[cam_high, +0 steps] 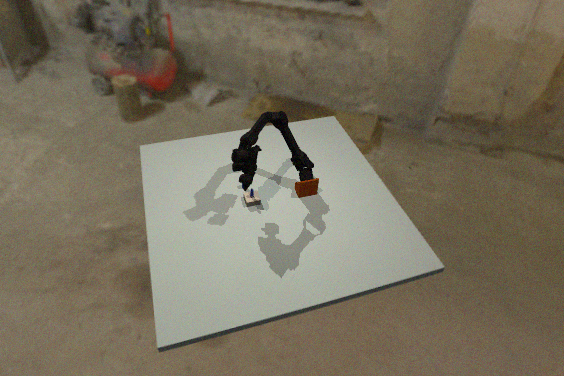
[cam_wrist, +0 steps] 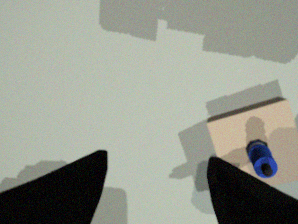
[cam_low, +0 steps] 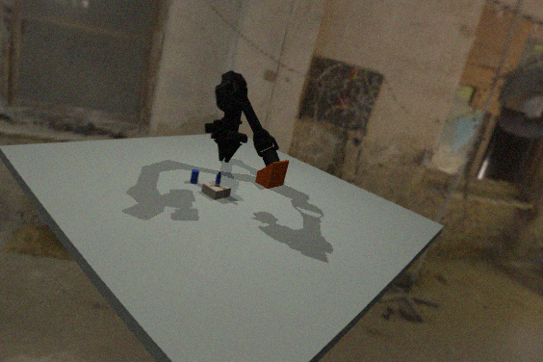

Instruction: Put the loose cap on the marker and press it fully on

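Now: gripper tip 160 mm to the left of the blue cap, 130 mm above it and 30 mm past it.
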